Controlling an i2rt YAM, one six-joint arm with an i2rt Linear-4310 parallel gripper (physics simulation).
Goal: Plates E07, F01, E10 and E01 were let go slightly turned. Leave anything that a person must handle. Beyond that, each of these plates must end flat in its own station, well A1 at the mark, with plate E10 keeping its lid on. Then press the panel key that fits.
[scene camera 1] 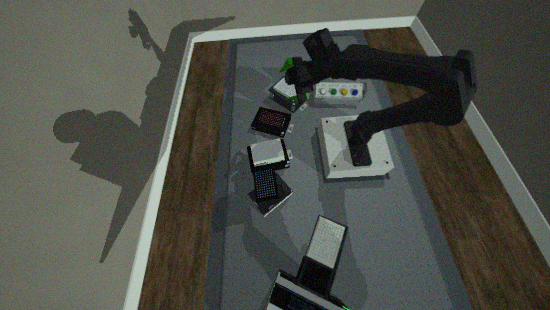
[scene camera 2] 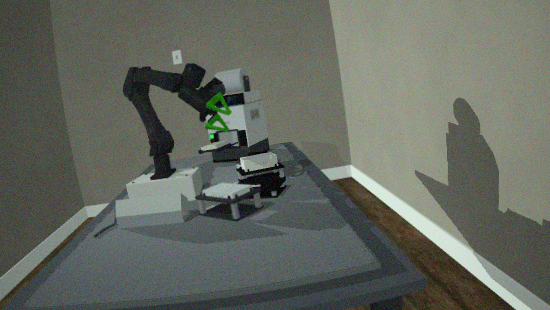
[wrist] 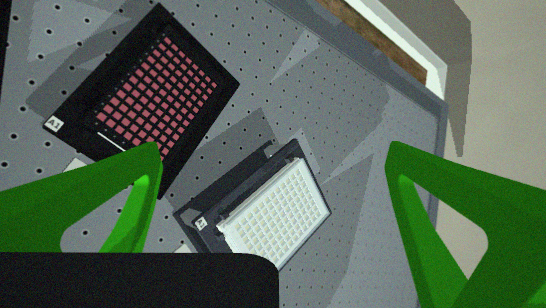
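Observation:
My gripper (scene camera 1: 297,81) (scene camera 2: 229,122) (wrist: 273,154) is open and empty, high above the far stations. Below it, a white plate (scene camera 1: 285,88) (scene camera 2: 227,190) (wrist: 280,220) sits on a dark raised station, slightly turned in the wrist view. A black plate with red wells (scene camera 1: 271,118) (wrist: 157,95) lies on the adjacent station. A white, tall or lidded plate (scene camera 1: 267,153) (scene camera 2: 259,161) sits on another station. A black plate with blue wells (scene camera 1: 265,184) lies clearly turned across a dark station (scene camera 1: 281,198). Another white plate (scene camera 1: 327,242) (scene camera 2: 215,146) lies on the instrument's tray. Plate codes are unreadable.
The key panel (scene camera 1: 339,91) has white, green, yellow and blue keys and stands beside the far station. The white robot base (scene camera 1: 332,162) (scene camera 2: 160,187) is beside the station row. The instrument (scene camera 1: 295,295) (scene camera 2: 256,120) stands at the opposite end, showing a green light.

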